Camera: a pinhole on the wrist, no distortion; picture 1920 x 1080 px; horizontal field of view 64.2 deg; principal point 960.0 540.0 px. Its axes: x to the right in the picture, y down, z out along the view. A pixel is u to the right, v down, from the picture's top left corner.
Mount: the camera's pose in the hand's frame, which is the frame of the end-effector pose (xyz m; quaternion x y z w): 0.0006 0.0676 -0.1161 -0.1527 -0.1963 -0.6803 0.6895
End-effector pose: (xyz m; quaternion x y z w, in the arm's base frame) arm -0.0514 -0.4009 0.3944 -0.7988 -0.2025 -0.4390 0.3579
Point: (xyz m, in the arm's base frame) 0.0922 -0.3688 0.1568
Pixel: 1254 41
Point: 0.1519 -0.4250 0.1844
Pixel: 942 312
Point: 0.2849 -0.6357 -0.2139
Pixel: outside the picture
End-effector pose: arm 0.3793 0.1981 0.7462 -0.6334 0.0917 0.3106 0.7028
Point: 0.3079 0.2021 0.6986
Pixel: 1618 249
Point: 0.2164 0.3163 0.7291
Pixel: 1528 147
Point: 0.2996 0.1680 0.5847
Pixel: 215 775
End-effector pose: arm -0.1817 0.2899 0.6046 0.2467 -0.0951 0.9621 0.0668
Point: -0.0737 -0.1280 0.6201
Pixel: 381 166
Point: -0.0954 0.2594 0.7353
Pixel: outside the picture
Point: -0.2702 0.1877 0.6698
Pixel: outside the picture
